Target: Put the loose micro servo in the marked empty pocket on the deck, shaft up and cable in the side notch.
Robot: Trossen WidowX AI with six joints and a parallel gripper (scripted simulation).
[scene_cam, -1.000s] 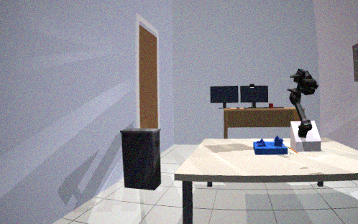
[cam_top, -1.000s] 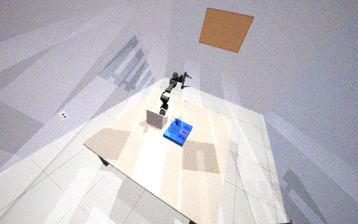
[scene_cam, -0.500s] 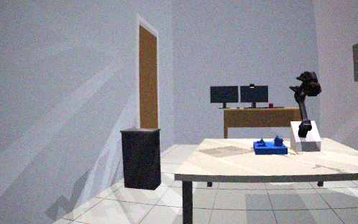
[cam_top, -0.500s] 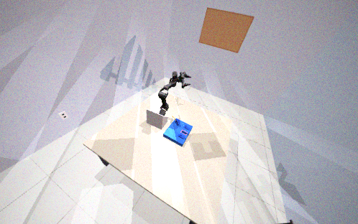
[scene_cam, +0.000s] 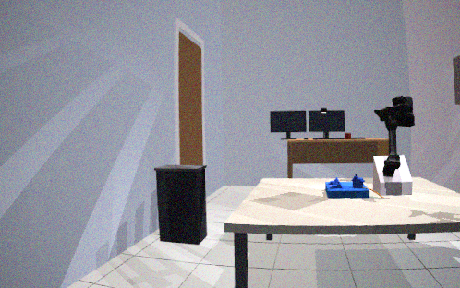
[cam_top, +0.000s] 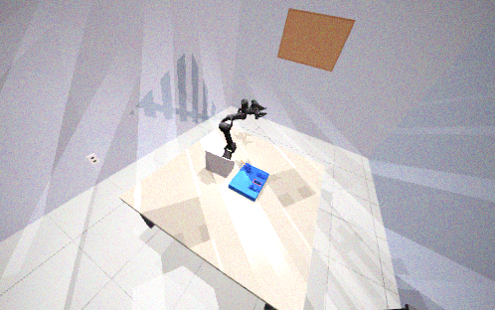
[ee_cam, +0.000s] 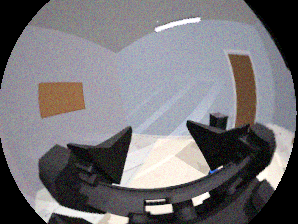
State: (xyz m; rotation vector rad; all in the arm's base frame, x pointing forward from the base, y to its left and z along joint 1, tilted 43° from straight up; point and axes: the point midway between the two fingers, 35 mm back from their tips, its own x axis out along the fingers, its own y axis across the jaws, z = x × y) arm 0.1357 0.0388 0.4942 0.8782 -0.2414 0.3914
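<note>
My gripper tip is 460 mm above the blue deck, 390 mm to the left of it and 90 mm short of it.
</note>
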